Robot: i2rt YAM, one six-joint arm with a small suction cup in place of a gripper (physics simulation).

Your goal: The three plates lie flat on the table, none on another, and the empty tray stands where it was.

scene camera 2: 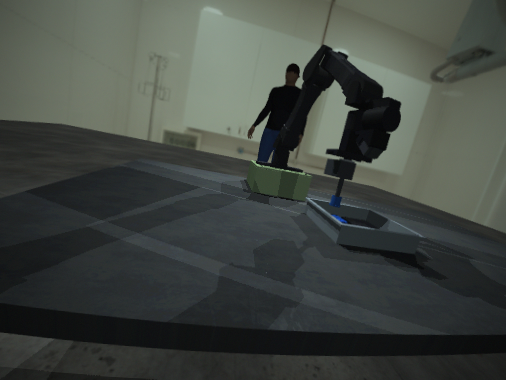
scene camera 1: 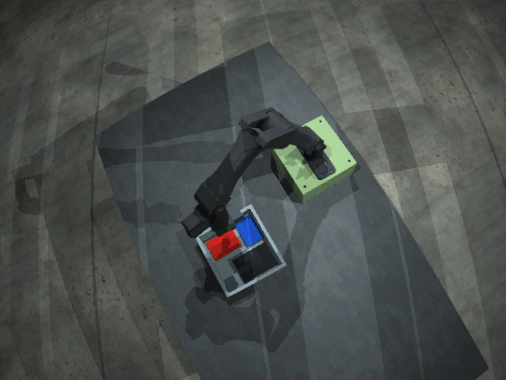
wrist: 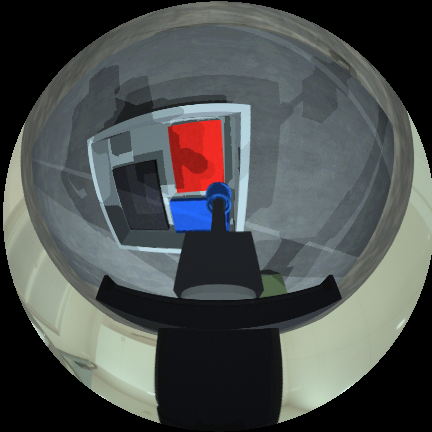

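Seen in the pictures: end effector, tool point: (scene camera 2: 334, 205) (wrist: 218, 192); arm's base, origin of the base link: (scene camera 2: 278, 167) (scene camera 1: 312, 153).
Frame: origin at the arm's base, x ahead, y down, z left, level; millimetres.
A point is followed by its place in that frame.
The pale grey tray (scene camera 1: 257, 280) @(x 375, y 53, z 283 mm) (scene camera 2: 377, 240) @(x 485, y 80, z 156 mm) (wrist: 245, 160) @(x 423, y 53, z 45 mm) stands on the table and holds three plates. The red plate (scene camera 1: 217, 246) @(x 443, y 89, z 106 mm) (wrist: 197, 140) @(x 445, y 89, z 105 mm), the blue plate (scene camera 1: 248, 231) @(x 322, y 88, z 111 mm) (scene camera 2: 340, 219) @(x 331, y 89, z 144 mm) (wrist: 189, 215) @(x 322, y 89, z 125 mm) and the black plate (scene camera 1: 261, 262) @(x 335, y 90, z 229 mm) (wrist: 142, 195) @(x 363, y 89, z 206 mm) lie apart on its floor. The red plate is hidden in scene camera 2. My gripper (scene camera 2: 335, 202) (wrist: 218, 192), a blue suction cup, hangs low above the tray, near its side wall. In the wrist view it overlaps the blue plate's corner beside the red plate's edge. No plate hangs from it.
The arm's base stands on a green block (scene camera 1: 340, 145) @(x -102, y 0, z 24 mm) (scene camera 2: 270, 181) @(x 110, y 50, z -48 mm) (wrist: 273, 285) @(x 111, y 63, z -76 mm) on the same table (scene camera 1: 340, 280) @(x 128, y 102, z 422 mm) (scene camera 2: 175, 270) @(x 657, y 103, z -273 mm), a short way from the tray. Shadows of the arm fall across the table and tray. A person (scene camera 2: 282, 110) stands behind the base.
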